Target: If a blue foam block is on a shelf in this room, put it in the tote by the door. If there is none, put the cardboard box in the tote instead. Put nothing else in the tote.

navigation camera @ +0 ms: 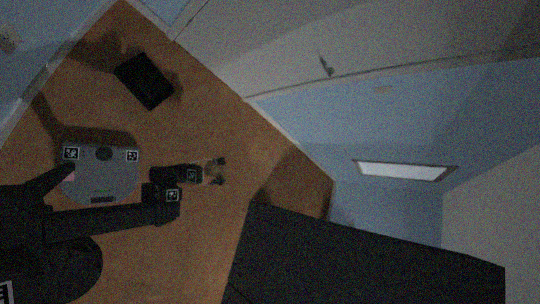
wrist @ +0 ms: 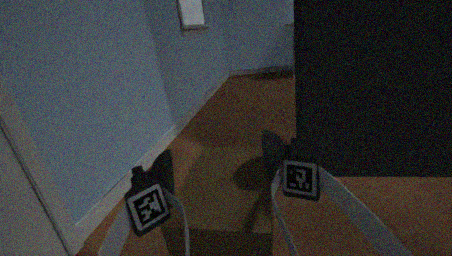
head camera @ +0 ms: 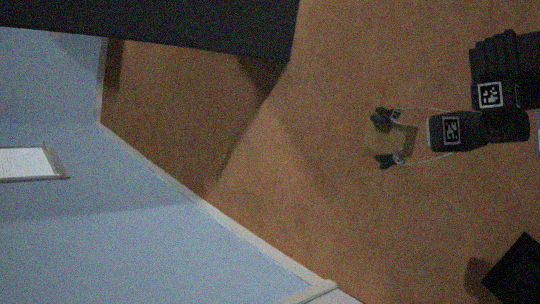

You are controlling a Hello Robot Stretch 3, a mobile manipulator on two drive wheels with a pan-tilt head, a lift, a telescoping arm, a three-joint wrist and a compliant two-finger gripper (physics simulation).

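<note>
The tan cardboard box is between my gripper's fingers, above the floor. My gripper is shut on it, with one finger on each side. The black tote stands on the floor, partly cut off at the lower right of the head view and whole at the upper left of the navigation view, apart from the gripper. Its inside is too dark to make out. A blue foam block does not show in these views.
A large dark cabinet-like unit stands close beyond the gripper, to its right in the wrist view. Blue walls meet the floor past it. A pale door with a handle is near the tote.
</note>
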